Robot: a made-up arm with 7 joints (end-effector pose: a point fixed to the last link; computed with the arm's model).
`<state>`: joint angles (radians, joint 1 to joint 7).
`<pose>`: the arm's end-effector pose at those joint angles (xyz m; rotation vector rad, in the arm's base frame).
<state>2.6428 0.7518 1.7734 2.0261 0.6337 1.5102 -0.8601</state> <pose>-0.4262 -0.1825 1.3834 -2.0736 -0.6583 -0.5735</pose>
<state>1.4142 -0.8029 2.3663 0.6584 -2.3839 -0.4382 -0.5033</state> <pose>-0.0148 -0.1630 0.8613 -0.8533 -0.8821 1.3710</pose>
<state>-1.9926 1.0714 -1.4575 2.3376 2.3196 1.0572 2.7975</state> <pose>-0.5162 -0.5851 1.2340 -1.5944 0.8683 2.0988</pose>
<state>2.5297 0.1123 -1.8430 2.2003 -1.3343 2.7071 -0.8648</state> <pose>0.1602 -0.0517 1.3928 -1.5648 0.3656 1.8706</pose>
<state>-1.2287 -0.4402 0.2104 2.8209 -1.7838 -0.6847 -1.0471</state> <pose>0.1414 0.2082 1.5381 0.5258 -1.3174 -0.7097</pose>
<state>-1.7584 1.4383 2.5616 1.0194 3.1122 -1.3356 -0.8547</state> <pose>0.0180 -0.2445 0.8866 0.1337 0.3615 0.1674</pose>
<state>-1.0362 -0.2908 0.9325 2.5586 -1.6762 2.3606 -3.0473</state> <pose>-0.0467 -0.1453 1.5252 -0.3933 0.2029 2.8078</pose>
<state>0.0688 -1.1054 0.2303 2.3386 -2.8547 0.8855 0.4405</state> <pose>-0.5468 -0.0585 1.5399 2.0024 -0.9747 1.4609</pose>
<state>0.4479 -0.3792 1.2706 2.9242 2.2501 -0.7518 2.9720</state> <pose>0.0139 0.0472 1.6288 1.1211 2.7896 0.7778</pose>
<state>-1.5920 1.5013 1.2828 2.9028 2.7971 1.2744 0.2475</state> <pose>-0.0816 -0.8765 0.9401 -1.7039 2.2590 1.1109</pose>
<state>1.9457 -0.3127 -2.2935 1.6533 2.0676 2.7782 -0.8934</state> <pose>0.1973 -0.0908 1.4831 1.0861 -2.4119 0.6334</pose>
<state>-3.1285 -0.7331 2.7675 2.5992 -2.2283 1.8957 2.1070</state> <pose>0.4050 -0.1827 1.5018 1.9445 0.0240 1.7930</pose>
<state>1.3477 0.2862 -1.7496 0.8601 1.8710 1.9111 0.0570</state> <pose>0.4089 0.0952 1.1800 0.5066 -0.4367 0.0987</pose>
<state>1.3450 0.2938 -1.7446 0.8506 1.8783 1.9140 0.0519</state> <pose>0.4092 0.0973 1.1767 0.5071 -0.4354 0.0946</pose>
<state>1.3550 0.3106 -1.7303 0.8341 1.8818 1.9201 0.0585</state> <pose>0.4067 0.1108 1.1681 0.5109 -0.4050 0.1103</pose>
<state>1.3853 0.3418 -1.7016 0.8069 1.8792 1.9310 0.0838</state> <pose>0.3980 0.1413 1.1508 0.5173 -0.3281 0.1560</pose>
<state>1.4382 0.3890 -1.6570 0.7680 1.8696 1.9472 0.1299</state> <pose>0.3788 0.1881 1.1234 0.5195 -0.1979 0.2322</pose>
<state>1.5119 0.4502 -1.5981 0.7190 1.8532 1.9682 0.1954</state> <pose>0.3439 0.2444 1.0865 0.5064 -0.0174 0.3305</pose>
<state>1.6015 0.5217 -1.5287 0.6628 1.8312 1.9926 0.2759</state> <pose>0.2914 0.2996 1.0425 0.4655 0.2014 0.4369</pose>
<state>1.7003 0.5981 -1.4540 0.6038 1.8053 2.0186 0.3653</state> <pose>0.2246 0.3431 0.9959 0.3899 0.4391 0.5359</pose>
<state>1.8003 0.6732 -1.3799 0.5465 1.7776 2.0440 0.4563</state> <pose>0.1518 0.3684 0.9518 0.2821 0.6724 0.6145</pose>
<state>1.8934 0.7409 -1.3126 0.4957 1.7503 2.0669 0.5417</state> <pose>0.0831 0.3759 0.9146 0.1552 0.8789 0.6666</pose>
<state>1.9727 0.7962 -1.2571 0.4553 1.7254 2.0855 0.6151</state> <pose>0.0265 0.3714 0.8867 0.0286 1.0434 0.6947</pose>
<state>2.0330 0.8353 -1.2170 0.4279 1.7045 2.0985 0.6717</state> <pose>-0.0141 0.3622 0.8686 -0.0778 1.1591 0.7072</pose>
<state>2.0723 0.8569 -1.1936 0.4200 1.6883 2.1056 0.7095</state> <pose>-0.0384 0.3558 0.8596 -0.1509 1.2249 0.7196</pose>
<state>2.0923 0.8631 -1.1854 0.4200 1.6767 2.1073 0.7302</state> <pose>-0.0496 0.3524 0.8571 -0.1883 1.2547 0.7285</pose>
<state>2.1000 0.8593 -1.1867 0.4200 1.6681 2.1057 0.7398</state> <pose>-0.0530 0.3506 0.8583 -0.2008 1.2657 0.7326</pose>
